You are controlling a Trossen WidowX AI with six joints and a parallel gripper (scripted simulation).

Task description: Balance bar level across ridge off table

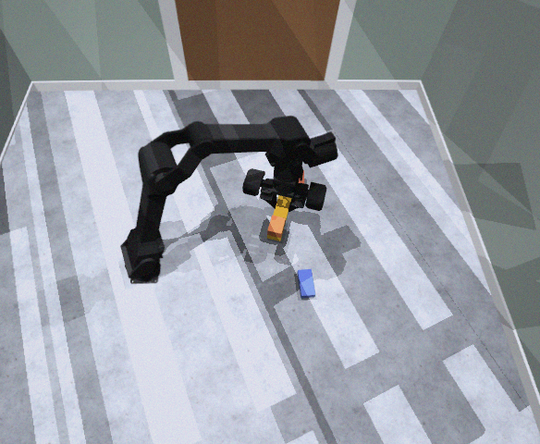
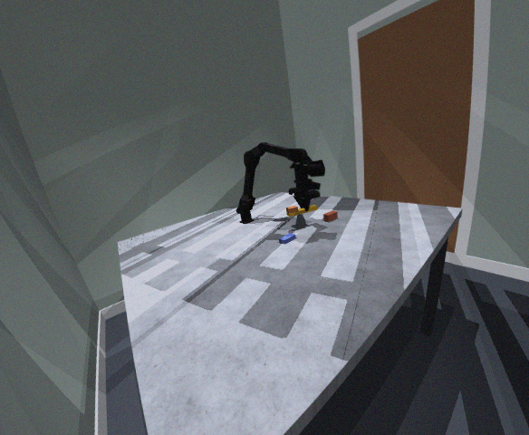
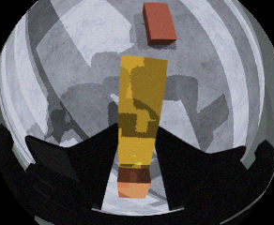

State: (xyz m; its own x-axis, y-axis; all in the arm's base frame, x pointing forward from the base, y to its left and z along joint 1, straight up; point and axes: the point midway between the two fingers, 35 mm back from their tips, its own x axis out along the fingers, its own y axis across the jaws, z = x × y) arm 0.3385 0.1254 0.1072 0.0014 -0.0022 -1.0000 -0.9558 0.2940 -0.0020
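Right now the bar is 10 mm behind my gripper tip, 40 mm to the right of it and 10 mm above it. Round my gripper tip: red-brown block 60 mm ahead, 120 mm to the left, 60 mm below; then blue block 50 mm ahead, 170 mm to the right, 60 mm below.
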